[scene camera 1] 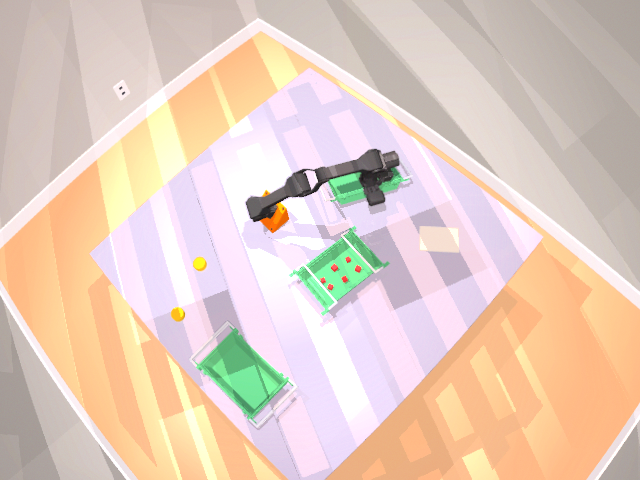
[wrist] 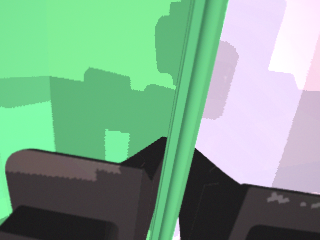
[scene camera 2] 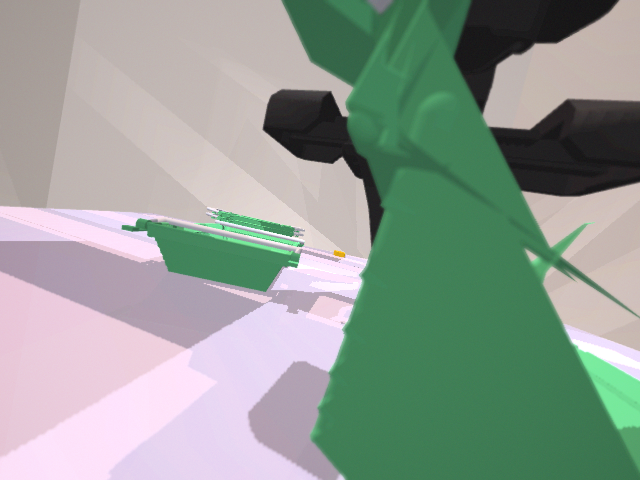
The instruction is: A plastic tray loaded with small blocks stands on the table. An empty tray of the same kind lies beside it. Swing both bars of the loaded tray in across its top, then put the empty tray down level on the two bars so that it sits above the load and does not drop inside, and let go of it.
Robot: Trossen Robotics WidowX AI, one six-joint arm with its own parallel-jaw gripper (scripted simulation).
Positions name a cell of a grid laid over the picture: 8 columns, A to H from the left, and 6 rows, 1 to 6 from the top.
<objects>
A green tray (scene camera 1: E3): 212 cm from the lens. A pale patch (scene camera 1: F3): 206 cm from the lens.
</objects>
